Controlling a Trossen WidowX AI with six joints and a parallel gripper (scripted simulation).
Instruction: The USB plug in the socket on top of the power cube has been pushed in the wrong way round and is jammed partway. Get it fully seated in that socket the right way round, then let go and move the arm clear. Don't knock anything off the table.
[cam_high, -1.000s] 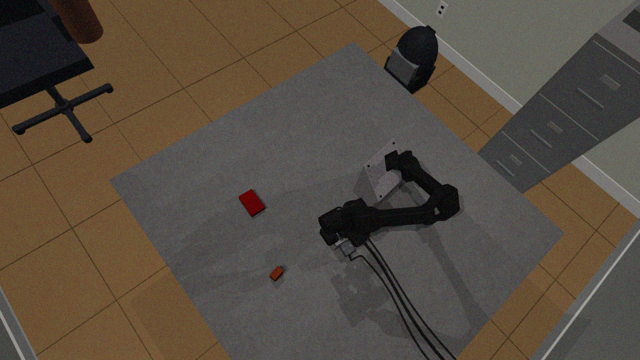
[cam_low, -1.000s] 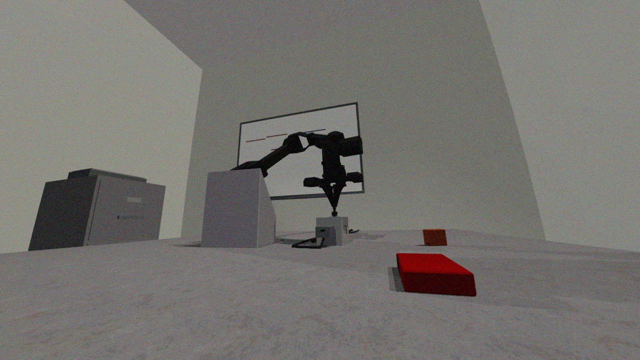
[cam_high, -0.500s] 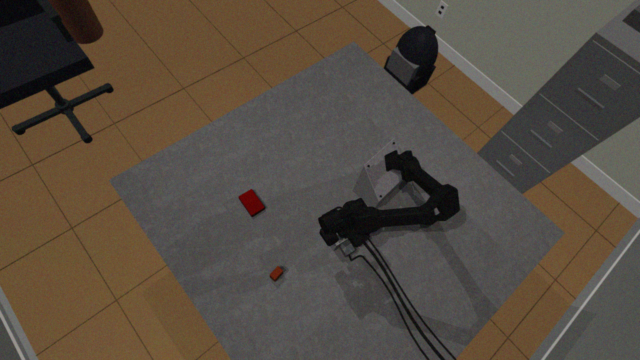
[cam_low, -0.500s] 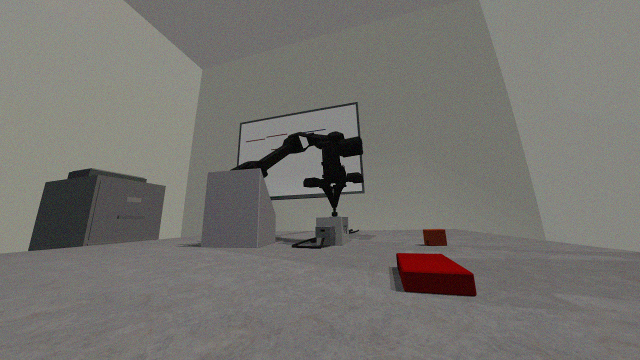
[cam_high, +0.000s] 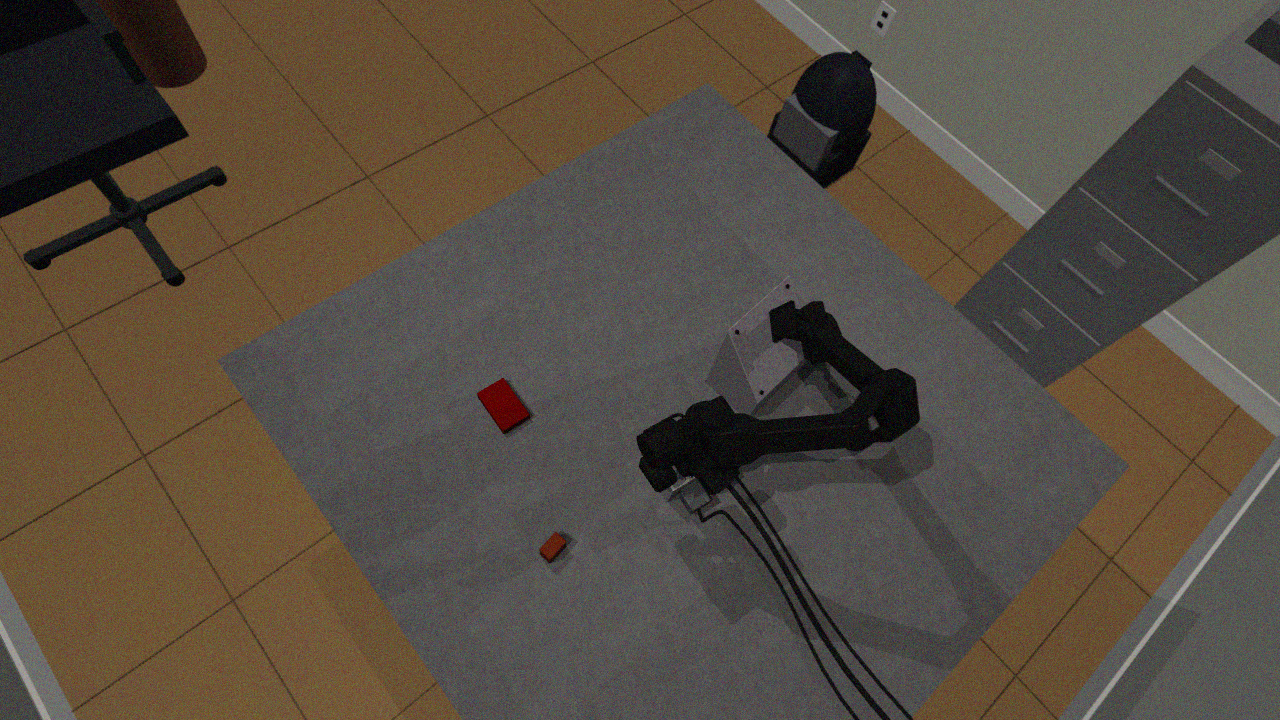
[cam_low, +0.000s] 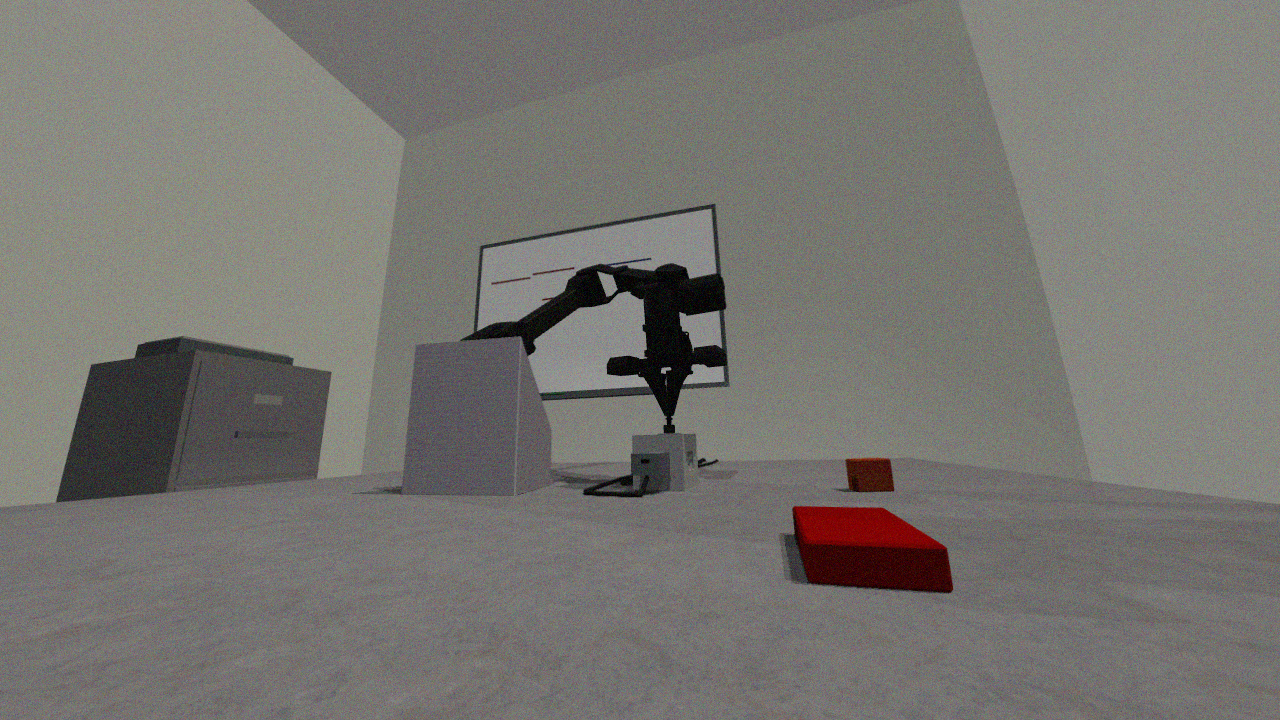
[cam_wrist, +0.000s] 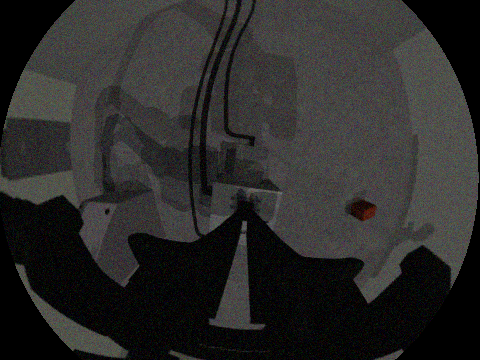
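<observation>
Now: the USB plug 20 mm below my gripper tip. Round my gripper tip: orange block 260 mm ahead, 30 mm to the right, 90 mm below; flat red block 200 mm ahead, 310 mm to the right, 100 mm below.
</observation>
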